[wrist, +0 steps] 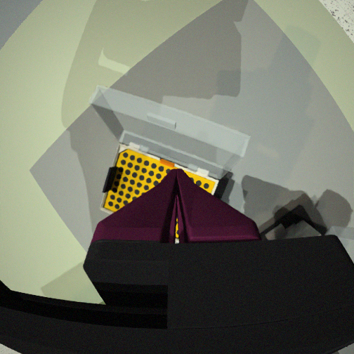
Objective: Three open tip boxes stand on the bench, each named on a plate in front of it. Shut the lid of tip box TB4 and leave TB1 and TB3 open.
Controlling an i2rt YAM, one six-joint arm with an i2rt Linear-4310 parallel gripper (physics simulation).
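An open tip box (132, 180) with a yellow, hole-dotted top shows near the middle of the wrist view. It is likely TB4, but its name plate is hidden. Its clear lid (210, 134) stands up and open along the far edge, above the box in the view. My gripper (176, 177) is shut and empty, its dark purple fingertips together. The tips show over the far part of the box, near the hinge edge and the lid's foot. The fingers hide the near right part of the box. I cannot tell whether they touch it. TB1 and TB3 cannot be identified here.
A black, frame-like part (295, 217) of another object shows at the right beside the gripper body, with a pale clear piece at the right edge. Shadows fall across the grey and pale green bench surface. Speckled floor (342, 15) shows at the top right corner.
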